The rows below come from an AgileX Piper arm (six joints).
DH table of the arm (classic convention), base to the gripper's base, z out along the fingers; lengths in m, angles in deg. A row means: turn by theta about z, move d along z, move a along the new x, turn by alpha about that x. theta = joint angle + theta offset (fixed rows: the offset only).
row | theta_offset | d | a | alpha
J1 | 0 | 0.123 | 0 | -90
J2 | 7.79 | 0 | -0.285 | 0
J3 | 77.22 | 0 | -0.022 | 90
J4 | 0 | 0.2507 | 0 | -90
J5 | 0 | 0 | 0 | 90
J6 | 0 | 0.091 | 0 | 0
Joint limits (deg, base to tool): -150..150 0..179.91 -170..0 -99.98..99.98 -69.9..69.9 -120..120
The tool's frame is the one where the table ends.
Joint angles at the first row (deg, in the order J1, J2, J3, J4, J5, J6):
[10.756, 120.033, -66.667, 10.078, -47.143, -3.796]
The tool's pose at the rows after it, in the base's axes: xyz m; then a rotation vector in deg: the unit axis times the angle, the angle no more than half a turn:
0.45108 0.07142 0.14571 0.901 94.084 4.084
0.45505 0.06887 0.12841 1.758 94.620 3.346
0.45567 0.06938 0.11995 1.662 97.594 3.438
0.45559 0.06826 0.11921 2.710 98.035 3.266
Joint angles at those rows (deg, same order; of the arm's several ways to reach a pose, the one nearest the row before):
[10.695, 124.614, -68.524, 11.619, -47.585, -4.065]
[10.431, 127.551, -69.353, 12.287, -49.186, -4.086]
[10.431, 128.271, -69.661, 12.459, -46.620, -4.136]
[10.432, 128.273, -69.661, 13.516, -46.254, -4.267]

